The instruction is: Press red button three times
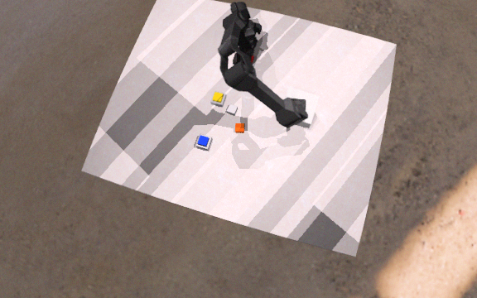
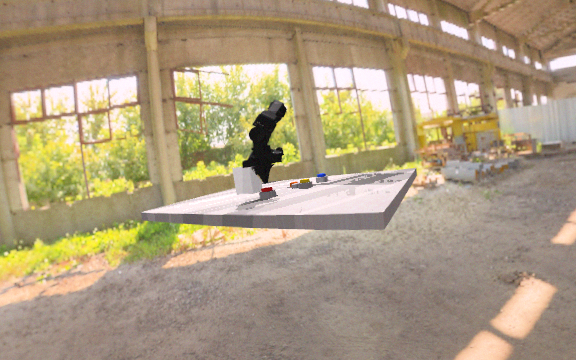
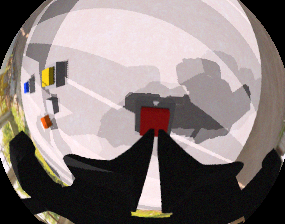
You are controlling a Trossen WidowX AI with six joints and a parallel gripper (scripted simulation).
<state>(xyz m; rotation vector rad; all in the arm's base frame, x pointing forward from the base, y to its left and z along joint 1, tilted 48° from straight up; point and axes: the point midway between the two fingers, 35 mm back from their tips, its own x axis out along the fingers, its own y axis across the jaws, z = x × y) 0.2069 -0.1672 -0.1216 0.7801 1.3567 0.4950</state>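
Now: the red button 30 mm below my gripper tip. Round my gripper tip: grey block (220 mm to the left, 50 mm below, 30 mm ahead); then orange block (290 mm to the left, 50 mm below, 10 mm behind); then yellow button (180 mm to the left, 90 mm ahead, 30 mm below).
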